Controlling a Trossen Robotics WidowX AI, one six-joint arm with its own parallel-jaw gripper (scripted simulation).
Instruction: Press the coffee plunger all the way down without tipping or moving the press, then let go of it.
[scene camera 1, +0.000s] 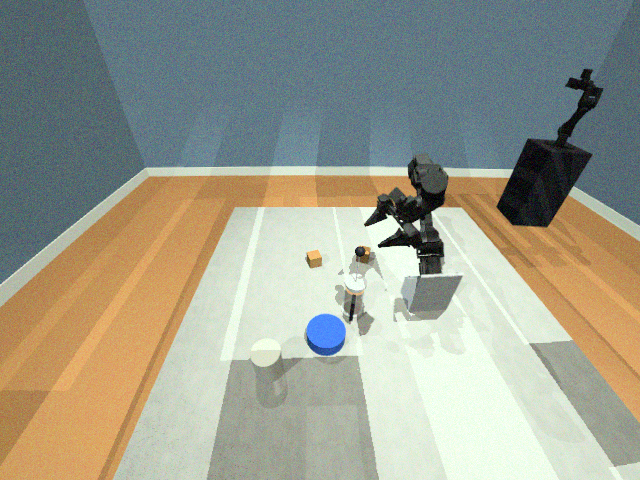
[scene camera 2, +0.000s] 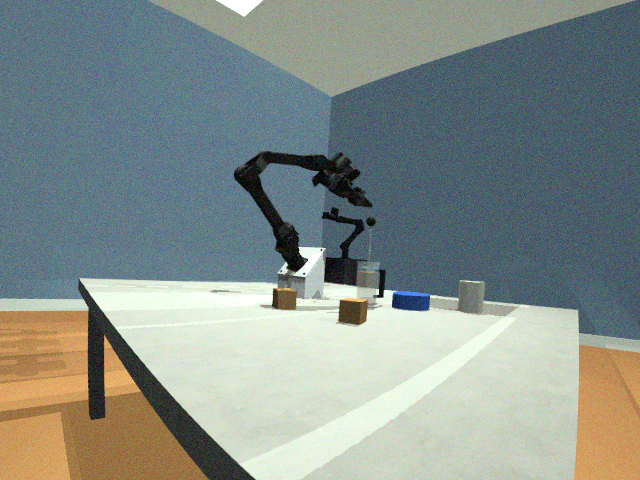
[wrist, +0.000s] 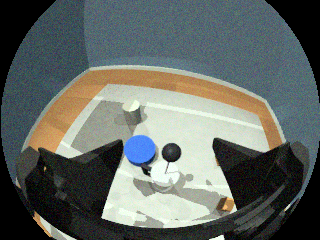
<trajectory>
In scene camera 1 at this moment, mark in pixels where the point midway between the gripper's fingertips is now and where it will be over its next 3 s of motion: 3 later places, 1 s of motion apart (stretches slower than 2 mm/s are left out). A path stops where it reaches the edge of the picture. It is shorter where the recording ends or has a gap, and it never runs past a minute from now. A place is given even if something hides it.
The gripper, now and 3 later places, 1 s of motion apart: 370, 235; 362, 249; 357, 251; 353, 258
</trajectory>
